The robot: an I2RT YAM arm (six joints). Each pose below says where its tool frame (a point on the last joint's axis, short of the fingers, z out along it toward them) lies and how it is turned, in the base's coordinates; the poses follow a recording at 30 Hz.
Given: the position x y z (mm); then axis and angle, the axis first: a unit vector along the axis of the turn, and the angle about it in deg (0 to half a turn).
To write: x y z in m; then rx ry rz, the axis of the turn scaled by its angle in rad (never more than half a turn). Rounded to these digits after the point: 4 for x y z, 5 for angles.
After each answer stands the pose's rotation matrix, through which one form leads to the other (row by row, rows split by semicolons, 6 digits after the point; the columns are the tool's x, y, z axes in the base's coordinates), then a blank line. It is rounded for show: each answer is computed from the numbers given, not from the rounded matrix.
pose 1, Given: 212.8, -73.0, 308.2, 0.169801, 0.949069, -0.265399, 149.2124
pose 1, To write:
0.2128, -0.0730, 0.3082, 0.44220, 2.47161, -0.69116
-0.805469 0.435441 0.402008; 0.163748 0.815452 -0.555180; -0.569566 -0.381352 -0.728124

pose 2, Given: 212.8, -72.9, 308.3, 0.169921, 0.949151, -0.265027, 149.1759
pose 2, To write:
0.2128, -0.0729, 0.3083, 0.44241, 2.47122, -0.69003
-0.805077 0.435580 0.402643; 0.163979 0.815775 -0.554637; -0.570055 -0.380500 -0.728188

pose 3, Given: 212.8, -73.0, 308.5, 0.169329, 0.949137, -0.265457, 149.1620
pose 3, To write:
0.2128, -0.0730, 0.3085, 0.44083, 2.47095, -0.69108
-0.805329 0.434787 0.402995; 0.162634 0.815737 -0.555088; -0.570083 -0.381488 -0.727648

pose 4, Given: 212.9, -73.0, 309.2, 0.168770, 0.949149, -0.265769, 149.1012
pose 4, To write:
0.2129, -0.0730, 0.3092, 0.43919, 2.46998, -0.69161
-0.805152 0.434120 0.404068; 0.161163 0.815834 -0.555375; -0.570752 -0.382040 -0.726834

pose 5, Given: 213.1, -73.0, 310.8, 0.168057, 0.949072, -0.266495, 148.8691
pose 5, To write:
0.2131, -0.0730, 0.3108, 0.43666, 2.46593, -0.69242
-0.803569 0.433803 0.407543; 0.158250 0.815770 -0.556306; -0.573788 -0.382537 -0.724177

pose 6, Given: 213.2, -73.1, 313.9, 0.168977, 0.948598, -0.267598, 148.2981
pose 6, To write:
0.2132, -0.0731, 0.3139, 0.43736, 2.45525, -0.69262
-0.797948 0.437289 0.414799; 0.156043 0.814621 -0.558608; -0.582177 -0.381013 -0.718261

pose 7, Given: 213.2, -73.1, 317.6, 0.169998, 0.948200, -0.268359, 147.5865
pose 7, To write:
0.2132, -0.0731, 0.3176, 0.43789, 2.44244, -0.69126
-0.790905 0.441118 0.424126; 0.153424 0.813891 -0.560396; -0.592393 -0.378149 -0.711388

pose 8, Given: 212.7, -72.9, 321.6, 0.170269, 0.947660, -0.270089, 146.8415
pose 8, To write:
0.2127, -0.0729, 0.3216, 0.43638, 2.42873, -0.69220
-0.783899 0.444166 0.433842; 0.148712 0.812720 -0.563356; -0.602817 -0.377097 -0.703143

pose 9, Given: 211.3, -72.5, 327.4, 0.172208, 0.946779, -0.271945, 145.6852
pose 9, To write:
0.2113, -0.0725, 0.3274, 0.43787, 2.40736, -0.69147
-0.771803 0.451015 0.448225; 0.144403 0.810814 -0.567212; -0.619248 -0.373051 -0.690916

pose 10, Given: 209.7, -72.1, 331.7, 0.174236, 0.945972, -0.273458, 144.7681
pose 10, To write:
0.2097, -0.0721, 0.3317, 0.44024, 2.39017, -0.69094
-0.761668 0.457207 0.459154; 0.141699 0.808984 -0.570497; -0.632284 -0.369468 -0.680963

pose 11, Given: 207.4, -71.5, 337.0, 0.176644, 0.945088, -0.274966, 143.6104
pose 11, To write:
0.2074, -0.0715, 0.3370, 0.44275, 2.36884, -0.68919
-0.748680 0.464464 0.473024; 0.138204 0.807209 -0.573858; -0.648366 -0.364262 -0.668532

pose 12, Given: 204.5, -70.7, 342.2, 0.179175, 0.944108, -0.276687, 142.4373
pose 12, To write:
0.2045, -0.0707, 0.3422, 0.44543, 2.34705, -0.68784
-0.735135 0.471929 0.486683; 0.134576 0.805208 -0.577521; -0.664429 -0.359060 -0.655446

